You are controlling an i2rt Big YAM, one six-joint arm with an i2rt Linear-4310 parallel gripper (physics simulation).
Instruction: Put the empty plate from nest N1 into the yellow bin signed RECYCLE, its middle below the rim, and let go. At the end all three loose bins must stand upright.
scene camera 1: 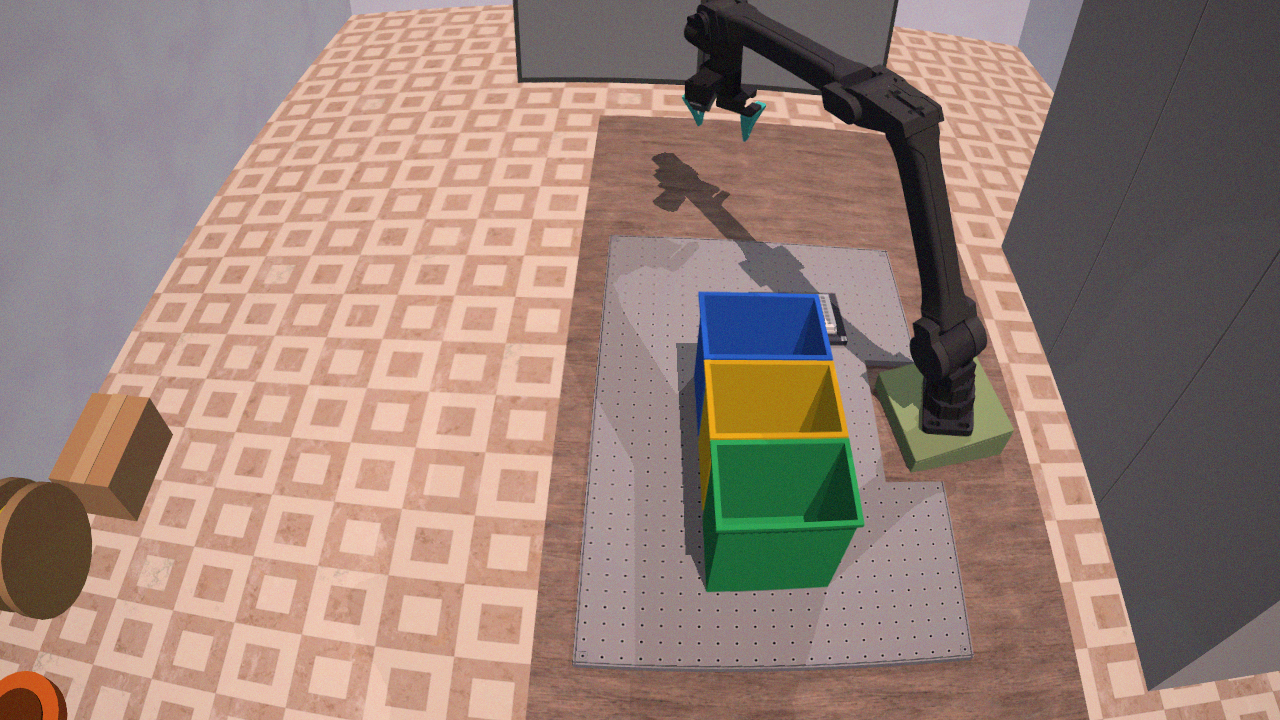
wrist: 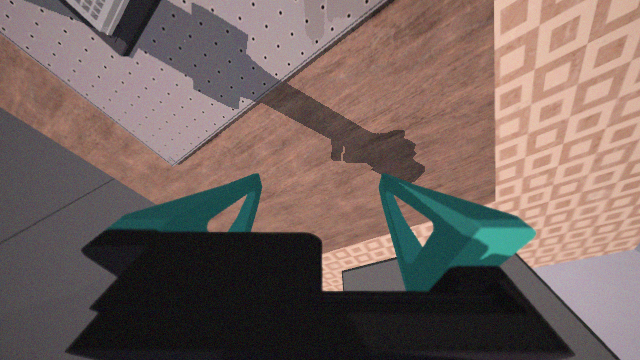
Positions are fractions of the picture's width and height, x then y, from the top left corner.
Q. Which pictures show the blue bin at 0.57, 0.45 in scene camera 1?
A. Scene camera 1 only.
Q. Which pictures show the yellow bin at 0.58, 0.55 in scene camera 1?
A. Scene camera 1 only.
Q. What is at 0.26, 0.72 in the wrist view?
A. The gripper.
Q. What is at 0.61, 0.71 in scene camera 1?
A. A green bin.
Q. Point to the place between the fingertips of the gripper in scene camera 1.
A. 0.56, 0.18
